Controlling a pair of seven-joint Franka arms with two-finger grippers.
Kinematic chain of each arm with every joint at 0, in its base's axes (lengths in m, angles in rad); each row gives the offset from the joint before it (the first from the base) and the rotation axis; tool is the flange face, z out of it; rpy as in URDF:
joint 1: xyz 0 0 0.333 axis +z
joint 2: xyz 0 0 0 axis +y
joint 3: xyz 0 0 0.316 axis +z
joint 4: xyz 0.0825 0 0 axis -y
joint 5: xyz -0.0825 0 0.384 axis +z
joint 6: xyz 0 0 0 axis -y
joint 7: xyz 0.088 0 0 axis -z
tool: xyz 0 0 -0.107 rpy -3.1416 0 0
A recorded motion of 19 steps. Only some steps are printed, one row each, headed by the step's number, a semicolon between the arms.
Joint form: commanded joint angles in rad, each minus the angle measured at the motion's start. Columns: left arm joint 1, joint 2, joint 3, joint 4, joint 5, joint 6, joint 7; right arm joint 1, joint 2, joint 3, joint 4, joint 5, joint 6, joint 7.
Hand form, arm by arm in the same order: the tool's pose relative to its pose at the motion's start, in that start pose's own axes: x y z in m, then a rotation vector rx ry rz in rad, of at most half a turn. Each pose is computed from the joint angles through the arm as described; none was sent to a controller.
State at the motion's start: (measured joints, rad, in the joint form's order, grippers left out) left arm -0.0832 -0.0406 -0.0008 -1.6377 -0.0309 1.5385 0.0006; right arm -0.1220 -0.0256 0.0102 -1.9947 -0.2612 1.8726 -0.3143
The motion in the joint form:
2: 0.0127 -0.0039 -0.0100 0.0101 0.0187 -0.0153 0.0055; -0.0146 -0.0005 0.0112 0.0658 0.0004 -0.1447 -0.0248
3: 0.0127 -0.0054 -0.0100 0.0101 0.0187 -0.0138 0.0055; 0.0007 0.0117 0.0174 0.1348 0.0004 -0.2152 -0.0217
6: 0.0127 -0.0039 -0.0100 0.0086 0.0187 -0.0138 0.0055; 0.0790 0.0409 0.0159 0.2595 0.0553 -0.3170 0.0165
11: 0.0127 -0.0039 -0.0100 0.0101 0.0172 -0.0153 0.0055; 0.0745 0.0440 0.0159 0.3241 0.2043 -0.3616 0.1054
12: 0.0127 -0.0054 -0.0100 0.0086 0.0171 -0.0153 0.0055; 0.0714 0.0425 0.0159 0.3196 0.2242 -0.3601 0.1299
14: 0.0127 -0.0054 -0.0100 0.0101 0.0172 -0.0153 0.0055; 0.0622 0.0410 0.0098 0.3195 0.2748 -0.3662 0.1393
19: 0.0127 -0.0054 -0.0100 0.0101 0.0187 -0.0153 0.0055; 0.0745 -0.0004 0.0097 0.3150 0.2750 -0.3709 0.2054
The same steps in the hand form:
2: -0.0028 -0.0032 -0.0055 0.0190 -0.0013 0.0023; -0.0108 0.0070 -0.0180 0.0230 -0.0782 -0.0047
3: -0.0031 -0.0032 -0.0064 0.0190 0.0017 0.0024; -0.0065 0.0042 -0.0407 0.0213 -0.0898 -0.0078
6: -0.0026 -0.0032 -0.0049 0.0190 -0.0013 0.0023; 0.0116 -0.0267 -0.0851 0.0572 -0.0693 -0.0173
11: -0.0028 -0.0030 -0.0055 0.0175 -0.0013 0.0024; 0.0124 -0.0343 -0.1105 0.1955 -0.0200 0.0847
12: -0.0032 -0.0030 -0.0055 0.0174 -0.0013 0.0024; 0.0122 -0.0352 -0.1093 0.2154 -0.0194 0.1113
14: -0.0032 -0.0030 -0.0062 0.0175 0.0002 0.0024; 0.0103 -0.0330 -0.1089 0.2681 -0.0141 0.1338
19: -0.0032 -0.0032 -0.0062 0.0190 0.0002 0.0024; -0.0013 -0.0391 -0.1287 0.2585 0.0094 0.1912

